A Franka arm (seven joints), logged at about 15 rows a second.
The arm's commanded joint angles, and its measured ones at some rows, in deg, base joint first. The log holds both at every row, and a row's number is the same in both.
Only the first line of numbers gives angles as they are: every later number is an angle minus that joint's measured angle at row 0.
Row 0, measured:
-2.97, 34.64, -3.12, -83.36, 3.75, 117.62, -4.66
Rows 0 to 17, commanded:
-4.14, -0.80, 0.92, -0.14, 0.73, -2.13, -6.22
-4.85, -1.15, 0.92, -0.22, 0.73, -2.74, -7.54
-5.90, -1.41, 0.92, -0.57, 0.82, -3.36, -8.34
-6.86, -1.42, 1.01, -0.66, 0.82, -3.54, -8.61
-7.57, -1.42, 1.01, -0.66, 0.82, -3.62, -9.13
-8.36, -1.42, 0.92, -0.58, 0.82, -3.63, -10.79
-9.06, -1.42, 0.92, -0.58, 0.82, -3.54, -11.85
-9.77, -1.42, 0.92, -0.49, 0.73, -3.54, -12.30
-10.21, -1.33, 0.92, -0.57, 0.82, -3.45, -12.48
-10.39, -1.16, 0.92, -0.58, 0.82, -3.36, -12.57
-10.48, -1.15, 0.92, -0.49, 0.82, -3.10, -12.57
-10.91, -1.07, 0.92, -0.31, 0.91, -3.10, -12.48
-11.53, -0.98, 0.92, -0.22, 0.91, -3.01, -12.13
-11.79, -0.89, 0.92, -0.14, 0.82, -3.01, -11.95
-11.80, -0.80, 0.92, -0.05, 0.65, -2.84, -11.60
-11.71, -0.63, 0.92, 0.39, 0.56, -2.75, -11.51
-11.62, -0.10, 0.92, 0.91, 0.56, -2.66, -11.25
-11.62, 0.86, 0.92, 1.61, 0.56, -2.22, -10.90
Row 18, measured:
-10.85, -0.27, 0.00, 0.30, 0.13, -2.67, -11.54
